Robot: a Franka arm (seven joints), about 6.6 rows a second.
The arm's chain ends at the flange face. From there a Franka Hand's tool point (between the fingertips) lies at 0.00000 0.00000 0.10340 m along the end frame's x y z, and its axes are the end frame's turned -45 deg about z.
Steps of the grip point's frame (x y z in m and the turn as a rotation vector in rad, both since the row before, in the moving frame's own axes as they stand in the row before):
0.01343 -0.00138 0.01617 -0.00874 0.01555 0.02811
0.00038 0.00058 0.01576 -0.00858 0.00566 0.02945
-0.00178 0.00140 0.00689 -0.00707 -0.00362 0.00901
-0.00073 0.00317 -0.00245 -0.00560 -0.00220 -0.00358
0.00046 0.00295 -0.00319 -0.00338 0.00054 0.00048
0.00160 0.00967 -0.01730 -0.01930 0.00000 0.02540
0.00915 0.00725 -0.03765 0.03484 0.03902 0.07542
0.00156 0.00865 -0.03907 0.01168 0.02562 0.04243
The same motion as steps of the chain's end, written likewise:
0.00674 -0.01000 0.01619 0.00482 0.01718 0.02811
-0.00036 -0.00009 0.01577 -0.00206 0.01007 0.02945
-0.00052 0.00147 0.00689 -0.00756 0.00244 0.00901
0.00148 0.00219 -0.00245 -0.00552 0.00240 -0.00358
0.00212 0.00155 -0.00319 -0.00201 0.00277 0.00048
0.00658 0.00428 -0.01728 -0.01365 0.01365 0.02540
0.01109 0.00404 -0.03751 0.05223 0.00296 0.07542
0.00614 0.00772 -0.03903 0.02638 0.00986 0.04243

